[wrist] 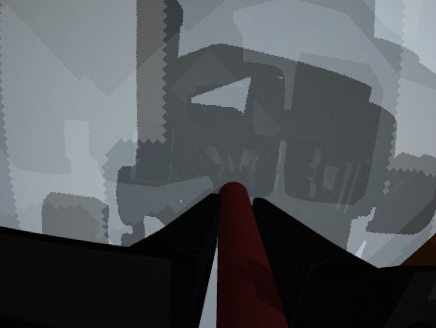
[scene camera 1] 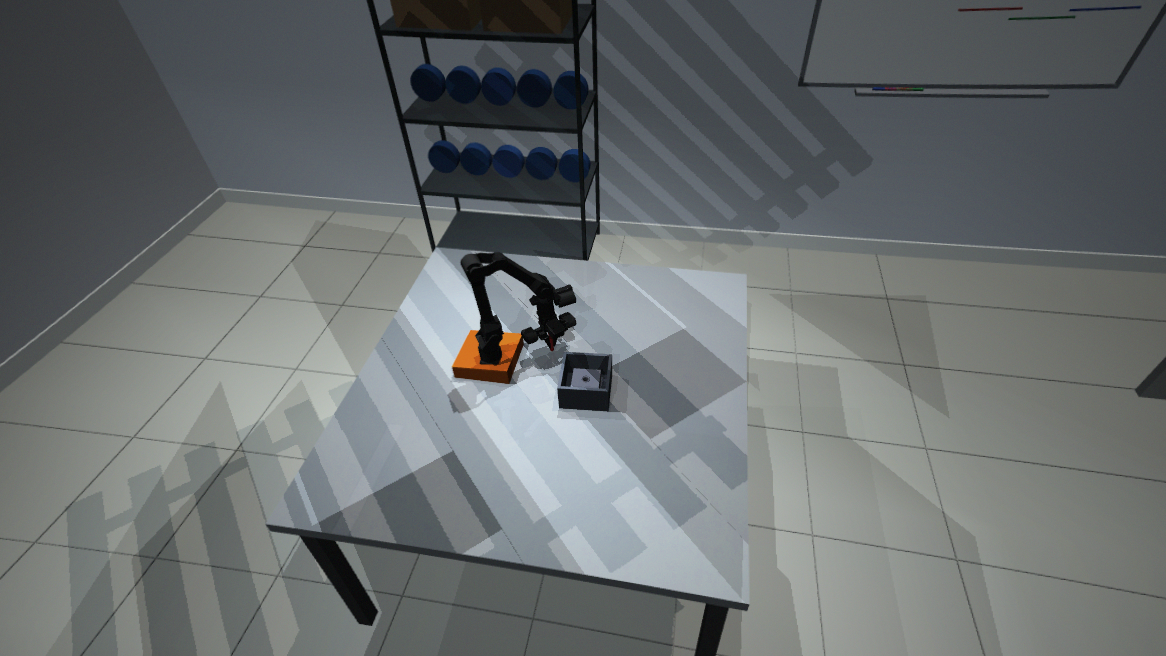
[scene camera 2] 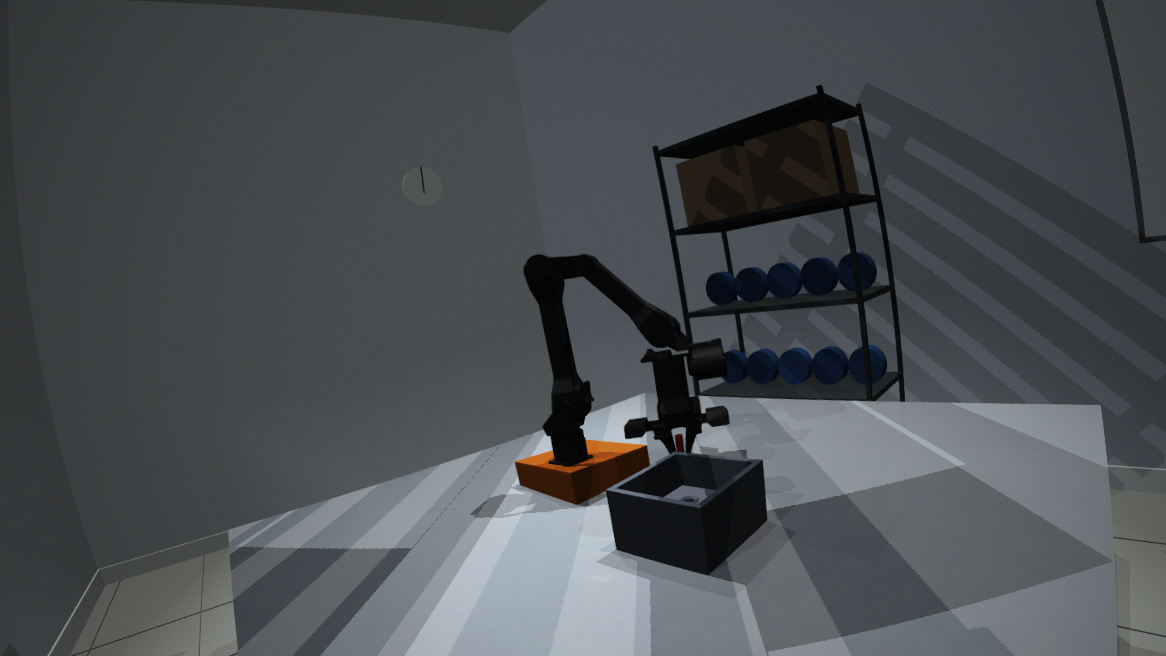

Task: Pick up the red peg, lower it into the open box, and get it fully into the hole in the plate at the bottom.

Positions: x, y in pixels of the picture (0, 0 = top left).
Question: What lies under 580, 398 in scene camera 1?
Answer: A dark box.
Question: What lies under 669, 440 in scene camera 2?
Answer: My gripper.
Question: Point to a dark box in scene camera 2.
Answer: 697, 537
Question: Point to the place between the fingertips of my gripper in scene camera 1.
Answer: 551, 346
